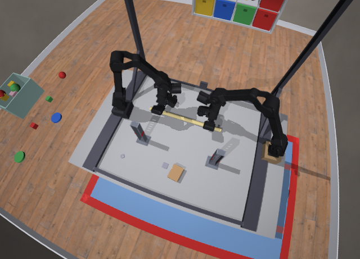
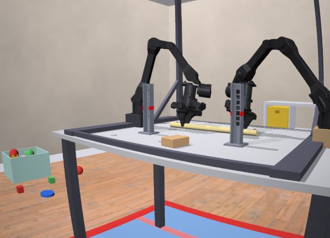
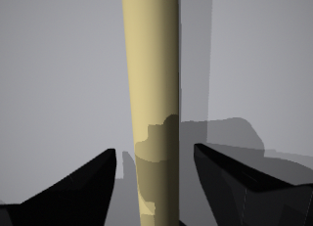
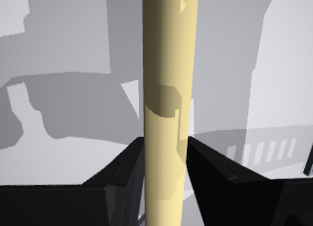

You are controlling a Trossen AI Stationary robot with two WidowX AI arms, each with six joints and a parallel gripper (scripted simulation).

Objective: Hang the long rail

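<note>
Right now the long pale yellow rail is 150 mm to the left of my right hand and 20 mm below it. Also, from my right hand: tan box 340 mm ahead, 200 mm to the left, 30 mm below.
</note>
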